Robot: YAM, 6 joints.
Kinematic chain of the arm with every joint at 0, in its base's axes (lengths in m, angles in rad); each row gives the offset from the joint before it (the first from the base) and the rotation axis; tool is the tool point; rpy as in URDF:
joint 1: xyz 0 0 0.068 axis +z
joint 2: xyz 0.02 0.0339 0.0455 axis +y
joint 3: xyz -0.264 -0.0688 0 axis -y
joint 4: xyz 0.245 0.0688 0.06 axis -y
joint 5: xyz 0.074 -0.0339 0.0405 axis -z
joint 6: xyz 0.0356 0 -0.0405 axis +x
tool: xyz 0 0 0 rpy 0 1.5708 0
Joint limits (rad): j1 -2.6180..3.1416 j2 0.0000..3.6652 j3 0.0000..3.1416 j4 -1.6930..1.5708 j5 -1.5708..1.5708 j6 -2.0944..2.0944
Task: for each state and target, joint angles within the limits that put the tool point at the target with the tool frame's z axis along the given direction. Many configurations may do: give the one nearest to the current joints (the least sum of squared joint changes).
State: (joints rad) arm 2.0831 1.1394 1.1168 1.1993 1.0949 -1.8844
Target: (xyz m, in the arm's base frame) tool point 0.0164 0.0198 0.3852 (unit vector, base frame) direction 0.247 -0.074 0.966
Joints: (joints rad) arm 1.2440 0.4078 0.4021 1.5669 0.2607 -1.8844
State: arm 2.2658 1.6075 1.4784 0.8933 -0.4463 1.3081
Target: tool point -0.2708 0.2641 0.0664 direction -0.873 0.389 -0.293
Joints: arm 2.3347 2.1827 0.7995 1.0634 -0.3698 1.3081
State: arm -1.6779 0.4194 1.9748 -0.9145 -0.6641 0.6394
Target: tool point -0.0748 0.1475 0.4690 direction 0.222 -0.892 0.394
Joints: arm -1.1385 0.2341 1.6777 -1.0322 0.1730 0.6394
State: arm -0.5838 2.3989 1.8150 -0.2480 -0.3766 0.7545
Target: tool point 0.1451 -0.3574 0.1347 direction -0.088 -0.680 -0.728
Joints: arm -1.1522 1.9212 1.0775 -0.0497 0.3648 0.7545
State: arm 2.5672 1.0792 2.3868 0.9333 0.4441 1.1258
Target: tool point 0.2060 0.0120 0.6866 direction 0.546 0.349 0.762
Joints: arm 3.1393 1.1296 2.6630 0.6585 0.3577 1.1258
